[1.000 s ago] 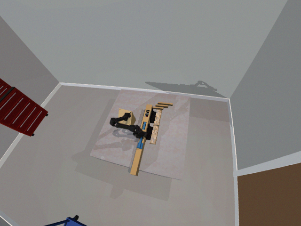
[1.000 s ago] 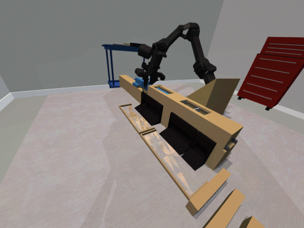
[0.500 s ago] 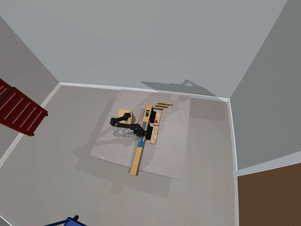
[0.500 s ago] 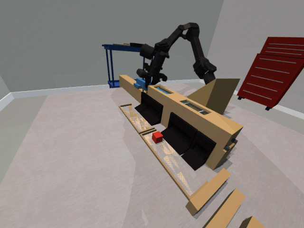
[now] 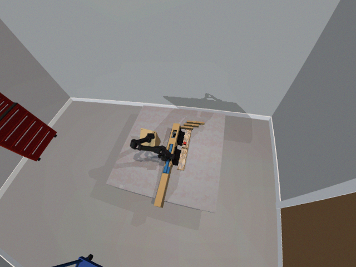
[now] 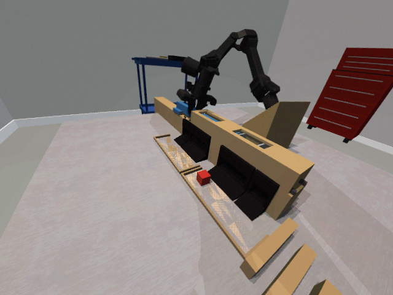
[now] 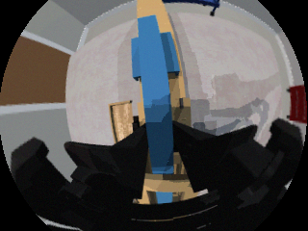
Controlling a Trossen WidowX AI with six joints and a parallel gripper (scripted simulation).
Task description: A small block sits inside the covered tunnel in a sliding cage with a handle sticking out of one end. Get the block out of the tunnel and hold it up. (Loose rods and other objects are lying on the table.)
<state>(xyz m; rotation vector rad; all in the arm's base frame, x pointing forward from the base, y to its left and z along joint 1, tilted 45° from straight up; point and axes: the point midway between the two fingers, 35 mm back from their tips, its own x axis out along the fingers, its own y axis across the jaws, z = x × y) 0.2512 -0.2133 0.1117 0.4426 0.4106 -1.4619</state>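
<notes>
My gripper tip is now 50 mm above the tan covered tunnel, 30 mm to the right of it and 20 mm short of it.
</notes>
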